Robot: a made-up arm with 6 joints.
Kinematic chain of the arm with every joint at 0, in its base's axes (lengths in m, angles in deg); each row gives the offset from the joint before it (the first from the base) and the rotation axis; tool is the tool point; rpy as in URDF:
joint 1: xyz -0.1 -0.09 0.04 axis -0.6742 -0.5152 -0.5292
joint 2: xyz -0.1 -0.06 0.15 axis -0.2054 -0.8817 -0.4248
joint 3: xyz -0.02 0 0.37 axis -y
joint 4: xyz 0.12 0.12 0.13 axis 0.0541 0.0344 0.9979
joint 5: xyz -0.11 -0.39 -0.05 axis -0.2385 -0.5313 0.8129
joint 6: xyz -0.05 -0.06 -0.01 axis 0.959 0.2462 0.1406
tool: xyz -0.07 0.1 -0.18 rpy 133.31 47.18 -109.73
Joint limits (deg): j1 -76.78..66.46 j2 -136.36..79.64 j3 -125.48..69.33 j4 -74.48..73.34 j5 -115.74..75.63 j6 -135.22..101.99
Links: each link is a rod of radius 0.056 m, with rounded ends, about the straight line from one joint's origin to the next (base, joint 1, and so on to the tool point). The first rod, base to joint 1, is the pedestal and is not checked.
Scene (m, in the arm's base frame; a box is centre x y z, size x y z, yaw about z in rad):
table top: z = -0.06
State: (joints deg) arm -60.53 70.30 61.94 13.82 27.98 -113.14
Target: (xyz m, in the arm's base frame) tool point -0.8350 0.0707 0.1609
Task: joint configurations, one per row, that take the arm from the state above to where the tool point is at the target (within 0.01 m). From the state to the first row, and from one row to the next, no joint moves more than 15 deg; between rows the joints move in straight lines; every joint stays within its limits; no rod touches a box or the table.
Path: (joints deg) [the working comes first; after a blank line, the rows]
Joints at the target: -32.41 76.17 -2.10 -69.26 8.32 -135.22
Straight joint move there: clear.

1: -55.84 71.28 51.27 -0.03 24.70 -116.82
2: -51.16 72.26 40.59 -13.87 21.43 -120.50
3: -46.47 73.24 29.92 -27.72 18.15 -124.18
4: -41.78 74.21 19.24 -41.56 14.88 -127.86
5: -37.09 75.19 8.57 -55.41 11.60 -131.54
6: -32.41 76.17 -2.10 -69.26 8.32 -135.22

